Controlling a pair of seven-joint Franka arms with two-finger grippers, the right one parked.
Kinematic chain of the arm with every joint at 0, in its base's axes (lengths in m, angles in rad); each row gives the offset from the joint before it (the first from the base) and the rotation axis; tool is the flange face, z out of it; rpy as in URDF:
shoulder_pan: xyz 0 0 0.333 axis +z
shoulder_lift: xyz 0 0 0 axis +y
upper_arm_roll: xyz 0 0 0.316 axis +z
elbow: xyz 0.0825 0 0 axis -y
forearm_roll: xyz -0.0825 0 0.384 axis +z
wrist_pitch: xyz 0 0 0 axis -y
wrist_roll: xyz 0.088 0 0 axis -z
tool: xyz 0 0 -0.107 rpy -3.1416 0 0
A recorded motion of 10 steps. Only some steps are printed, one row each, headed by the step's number.
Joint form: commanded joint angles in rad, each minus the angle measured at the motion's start. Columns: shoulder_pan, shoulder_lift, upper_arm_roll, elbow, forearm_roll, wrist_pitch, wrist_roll.
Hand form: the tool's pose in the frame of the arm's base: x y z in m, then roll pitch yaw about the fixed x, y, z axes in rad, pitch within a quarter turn. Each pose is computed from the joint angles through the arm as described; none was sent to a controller.
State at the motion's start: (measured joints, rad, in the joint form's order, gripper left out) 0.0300 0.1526 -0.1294 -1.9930 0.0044 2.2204 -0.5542
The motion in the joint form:
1: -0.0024 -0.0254 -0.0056 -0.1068 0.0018 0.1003 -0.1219
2: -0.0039 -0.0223 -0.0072 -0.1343 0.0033 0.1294 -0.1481
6: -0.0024 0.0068 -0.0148 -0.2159 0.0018 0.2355 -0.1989
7: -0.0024 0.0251 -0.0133 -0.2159 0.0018 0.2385 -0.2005
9: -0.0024 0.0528 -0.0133 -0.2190 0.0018 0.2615 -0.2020
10: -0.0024 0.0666 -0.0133 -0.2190 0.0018 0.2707 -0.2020
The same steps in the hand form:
1: 0.5709 -0.0602 0.3694 3.0726 -0.0663 0.5689
2: 0.5662 -0.0616 0.3581 3.0721 -0.0637 0.5908
6: 0.5522 -0.0640 0.3167 3.0669 -0.0525 0.6367
7: 0.5522 -0.0633 0.3069 3.0755 -0.0397 0.6394
9: 0.5526 -0.0634 0.2926 3.0777 -0.0314 0.6413
10: 0.5529 -0.0635 0.2859 3.0793 -0.0268 0.6414

